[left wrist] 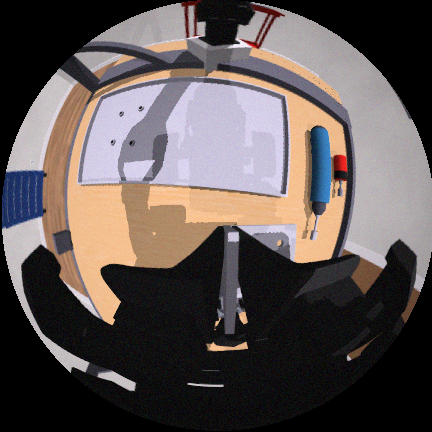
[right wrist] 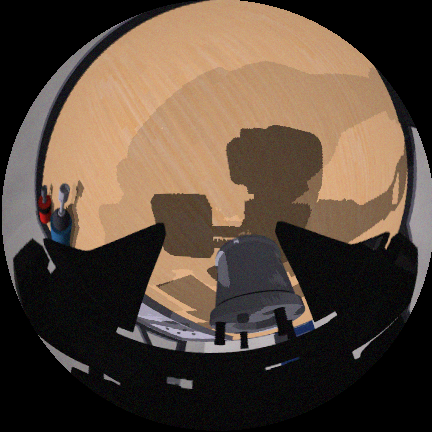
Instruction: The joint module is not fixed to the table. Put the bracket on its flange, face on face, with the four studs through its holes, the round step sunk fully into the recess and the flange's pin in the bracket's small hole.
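Where they show: left gripper, fingertip midpoint: (left wrist: 226, 230); right gripper, fingertip midpoint: (right wrist: 221, 227); left arm's base at its link origin: (left wrist: 218, 39).
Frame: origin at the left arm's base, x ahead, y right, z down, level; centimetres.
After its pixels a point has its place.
My left gripper (left wrist: 226, 230) {x 31.5, y 18.8, z -5.0 cm} is shut on the bracket (left wrist: 230, 280) {x 32.6, y 19.9, z -9.0 cm}. The bracket shows nearly edge-on as a narrow grey strip between the black fingers, which hide much of it. My right gripper (right wrist: 221, 227) {x 48.1, y 21.6, z 5.8 cm} is open, with its fingertips wide apart. The dark grey joint module (right wrist: 252, 272) {x 47.7, y 23.9, z 2.5 cm} is in the space between the right fingers, closer to the right-hand finger. Its flange (right wrist: 257, 309) faces the bottom of the right wrist view, with black studs sticking out. Small parts of the flange face are shaded. The bracket and the module are apart.
A white panel (left wrist: 240, 172) {x 28.1, y 12.1, z 5.8 cm} with several small holes lies on the table (left wrist: 225, 207) {x 31.8, y 17.1, z 6.2 cm} (right wrist: 165, 80) {x 57.0, y 14.0, z 6.2 cm}. A blue-handled tool (left wrist: 320, 165) {x 33.7, y -2.3, z 2.9 cm} (right wrist: 61, 230) {x 39.6, y 1.6, z 3.4 cm} and a red one (left wrist: 340, 166) {x 36.8, y -10.4, z 3.5 cm} (right wrist: 44, 207) {x 39.1, y -8.9, z 4.0 cm} lie near the table edge. A pale plate (left wrist: 291, 235) {x 35.4, y 13.9, z -4.9 cm} shows partly beside the left fingers.
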